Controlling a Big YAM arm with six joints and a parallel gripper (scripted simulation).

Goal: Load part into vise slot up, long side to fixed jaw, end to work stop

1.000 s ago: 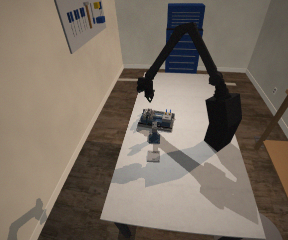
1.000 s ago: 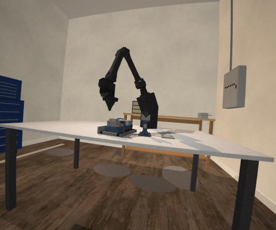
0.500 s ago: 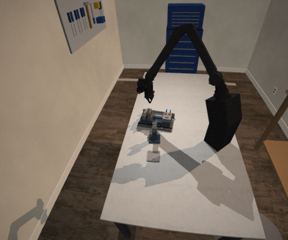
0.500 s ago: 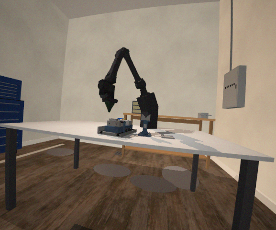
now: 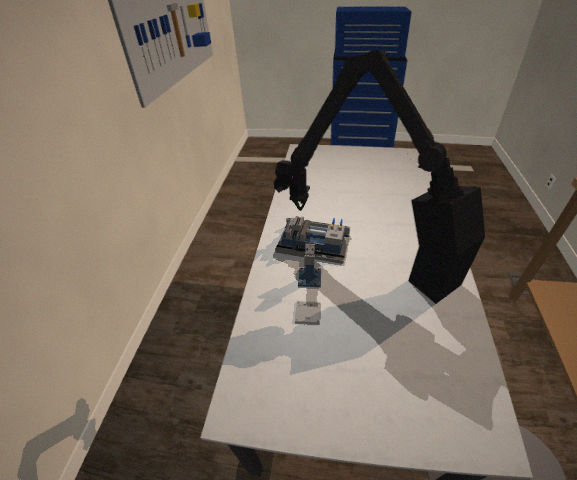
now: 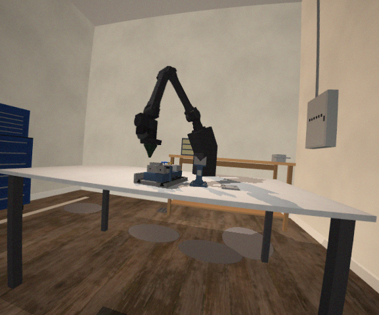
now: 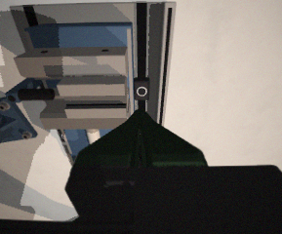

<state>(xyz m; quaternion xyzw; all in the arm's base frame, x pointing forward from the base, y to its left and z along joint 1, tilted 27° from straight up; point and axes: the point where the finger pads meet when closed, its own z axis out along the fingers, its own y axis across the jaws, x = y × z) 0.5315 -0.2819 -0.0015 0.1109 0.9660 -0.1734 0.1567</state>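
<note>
My hand is 1 cm short of the part, 4 cm to the right of it and 4 cm above it. Also, from my hand: moving jaw (2 cm behind, 7 cm to the left, 6 cm below); then fixed jaw (4 cm ahead, 5 cm to the left, 6 cm below); then work stop rod (3 cm ahead, 11 cm to the left, 5 cm below).
</note>
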